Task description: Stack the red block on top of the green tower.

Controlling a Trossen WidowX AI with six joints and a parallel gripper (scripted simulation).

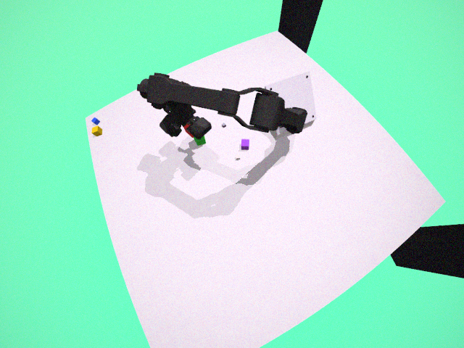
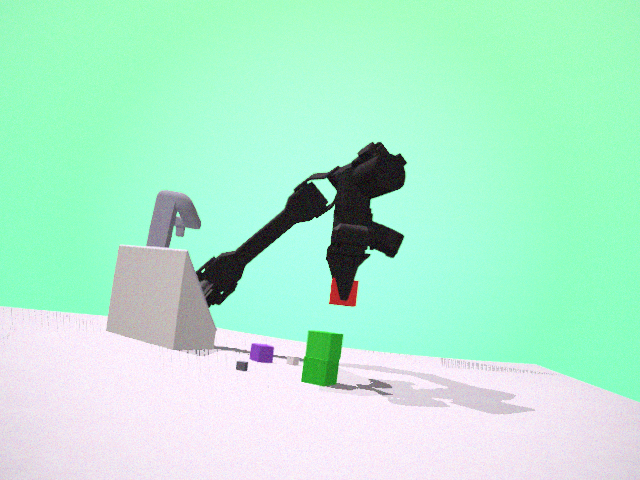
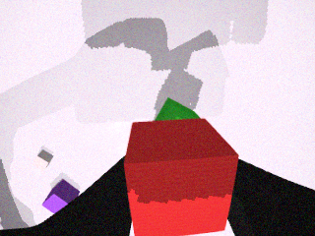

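The small grey cube is 130 mm behind my gripper tip, 60 mm to the right of it and 120 mm below it. Also, from my gripper tip: small white cube: 130 mm behind, 110 mm to the left, 120 mm below; then red block: 10 mm above; then purple block: 180 mm behind, 80 mm to the left, 110 mm below.
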